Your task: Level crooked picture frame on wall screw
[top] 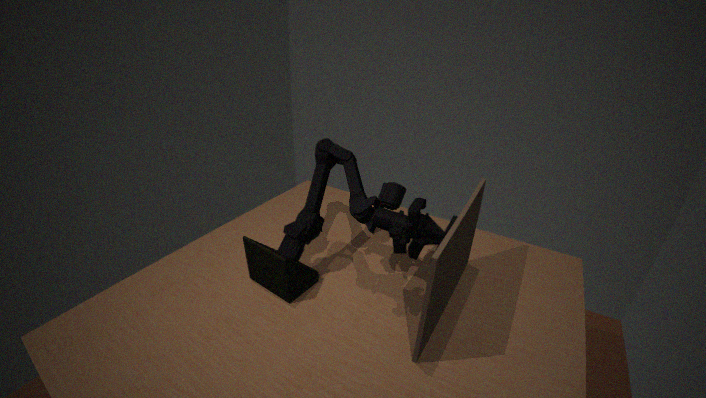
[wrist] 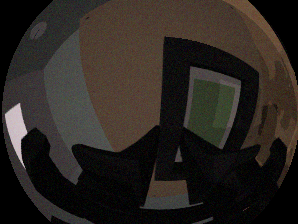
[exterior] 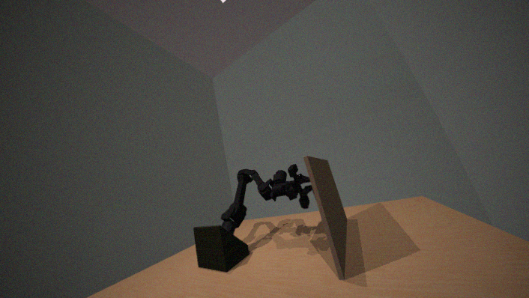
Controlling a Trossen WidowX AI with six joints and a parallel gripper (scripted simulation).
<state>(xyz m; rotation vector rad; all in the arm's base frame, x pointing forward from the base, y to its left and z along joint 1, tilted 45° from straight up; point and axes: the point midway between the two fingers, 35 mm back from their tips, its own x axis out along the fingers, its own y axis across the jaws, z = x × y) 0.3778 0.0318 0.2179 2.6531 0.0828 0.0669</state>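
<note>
Right now my gripper tip is 10 mm short of the picture frame, 10 mm to the right of it and 50 mm above it. Also, from my gripper tip: wall panel: 20 mm ahead, 20 mm to the left, 70 mm below.
</note>
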